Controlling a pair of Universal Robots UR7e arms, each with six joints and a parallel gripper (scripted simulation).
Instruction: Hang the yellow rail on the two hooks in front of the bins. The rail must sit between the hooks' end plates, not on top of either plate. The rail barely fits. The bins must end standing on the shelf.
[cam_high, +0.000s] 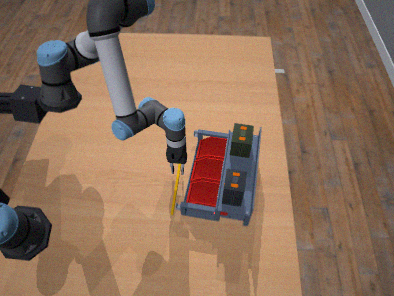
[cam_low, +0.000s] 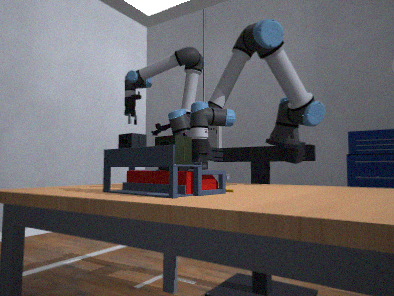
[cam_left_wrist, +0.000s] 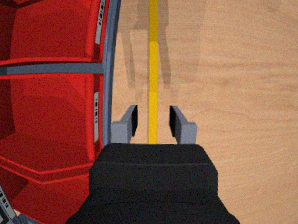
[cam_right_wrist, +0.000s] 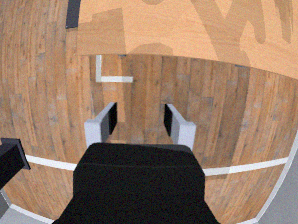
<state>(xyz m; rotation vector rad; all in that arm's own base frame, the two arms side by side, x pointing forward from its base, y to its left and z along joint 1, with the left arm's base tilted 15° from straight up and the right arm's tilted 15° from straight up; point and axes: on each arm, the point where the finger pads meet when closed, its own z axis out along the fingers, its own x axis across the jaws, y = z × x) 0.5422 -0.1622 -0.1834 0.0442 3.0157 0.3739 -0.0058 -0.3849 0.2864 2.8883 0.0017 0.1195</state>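
Note:
The yellow rail lies 40 mm below my left hand. The rest, counted from my left hand: dark box: 210 mm ahead, 160 mm to the right, 120 mm above; then grey-blue shelf: 170 mm ahead, 30 mm to the right, 30 mm above; then green box: 270 mm ahead, 60 mm to the left, 110 mm above.

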